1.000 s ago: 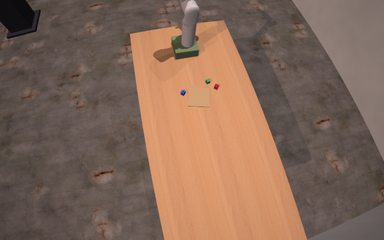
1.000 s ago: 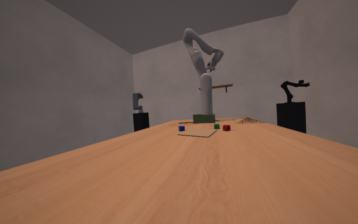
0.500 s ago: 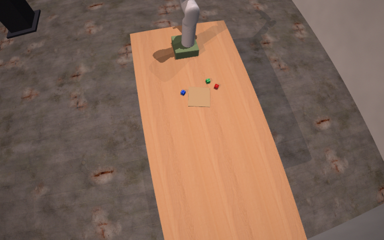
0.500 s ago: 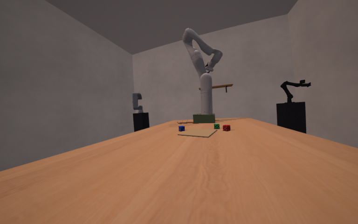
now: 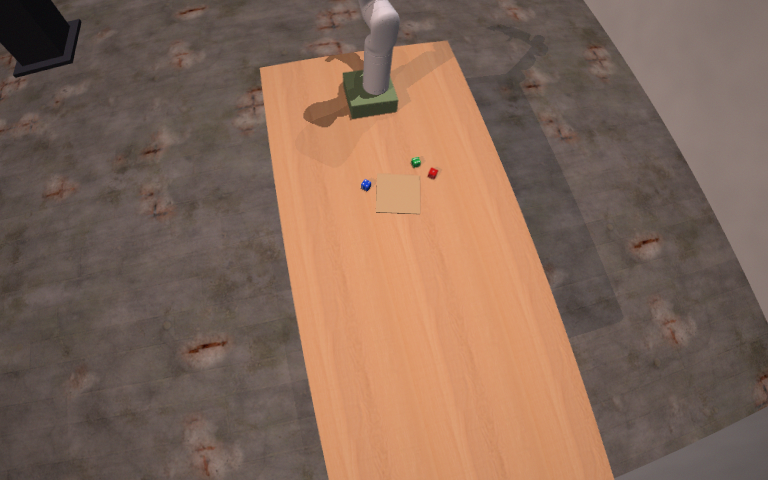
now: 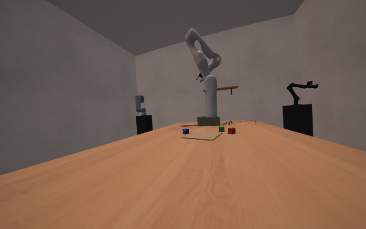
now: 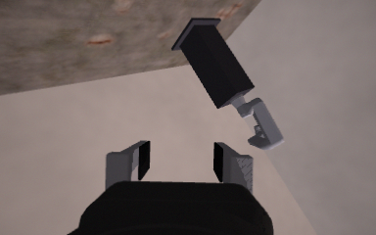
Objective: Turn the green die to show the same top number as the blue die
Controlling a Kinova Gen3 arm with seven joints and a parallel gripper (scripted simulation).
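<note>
The blue die is 770 mm ahead of my hand, 40 mm to the left of it and 490 mm below it. Also, from my hand: red die (770 mm ahead, 260 mm to the left, 490 mm below); green die (720 mm ahead, 220 mm to the left, 490 mm below); tan mat (820 mm ahead, 130 mm to the left, 500 mm below).
</note>
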